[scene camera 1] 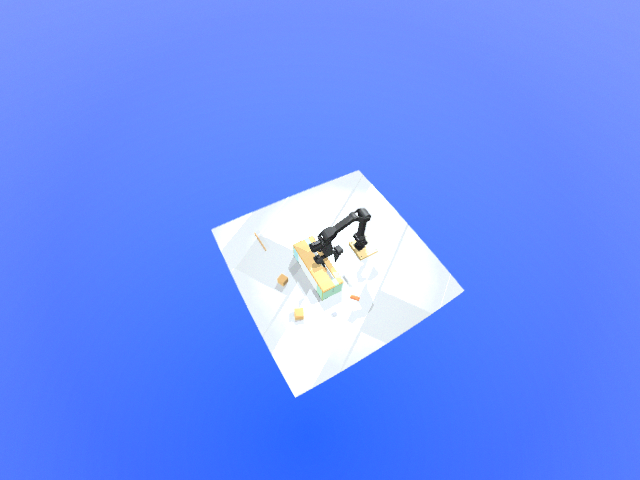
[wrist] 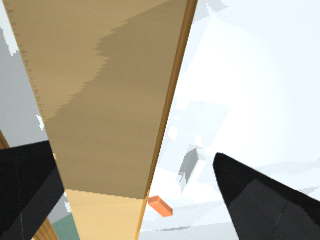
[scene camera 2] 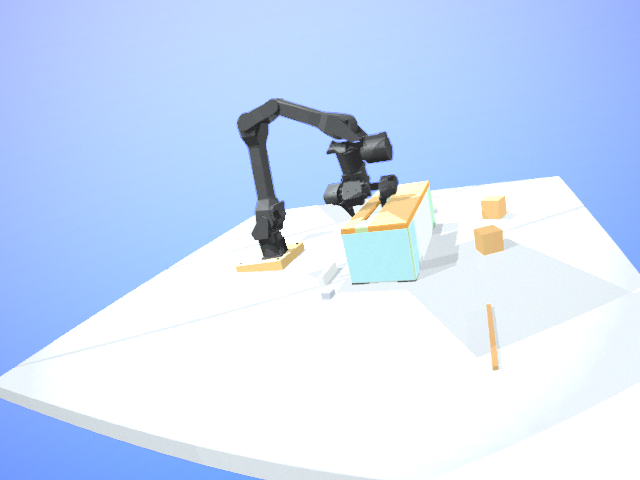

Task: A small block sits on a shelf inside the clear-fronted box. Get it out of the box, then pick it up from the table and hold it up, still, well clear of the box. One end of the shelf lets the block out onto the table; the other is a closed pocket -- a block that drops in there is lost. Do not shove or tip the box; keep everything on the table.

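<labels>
A box is visible in scene camera 1, in the wrist view and in scene camera 2 (382, 244). On the box, (scene camera 1: 322, 254) and (wrist: 100, 88) are the same spot.
</labels>
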